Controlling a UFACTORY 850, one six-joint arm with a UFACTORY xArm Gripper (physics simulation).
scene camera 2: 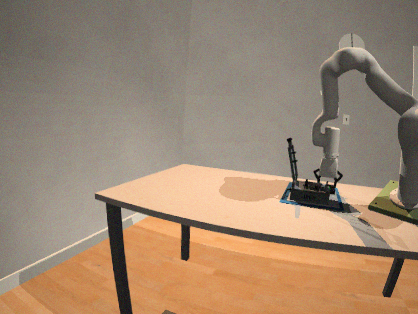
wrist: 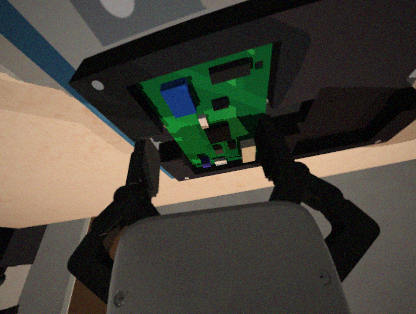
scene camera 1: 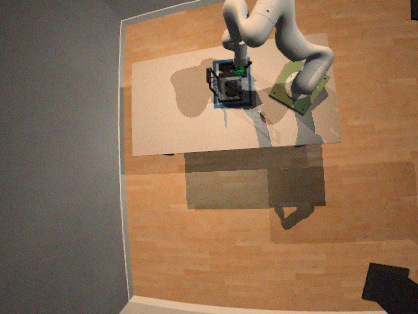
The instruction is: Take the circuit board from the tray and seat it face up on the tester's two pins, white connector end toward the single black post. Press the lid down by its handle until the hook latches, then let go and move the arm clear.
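The green circuit board (scene camera 1: 240, 70) (wrist: 245, 97) lies face up in its black tray (wrist: 115, 75). It has a blue block at its far left and a cream block and small white part at its near end in the wrist view. My gripper (scene camera 2: 327, 183) (wrist: 204, 136) is open and empty, pointing down, low over the tray; in the wrist view its fingers stand to either side of the board's near end. Whether they touch the tray is unclear. The dark tester (scene camera 1: 231, 89) (scene camera 2: 310, 195) stands beside the board, its lid (scene camera 1: 210, 82) (scene camera 2: 293, 165) raised nearly upright. Its pins, post and hook cannot be made out.
Tester and tray stand on a blue-edged mat (scene camera 1: 232, 107) (wrist: 45, 55) on the pale table (scene camera 1: 160, 135) (scene camera 2: 165, 190). The arm's green base plate (scene camera 1: 302, 107) is to the right in scene camera 1. The raised lid rises left of the gripper in scene camera 2.
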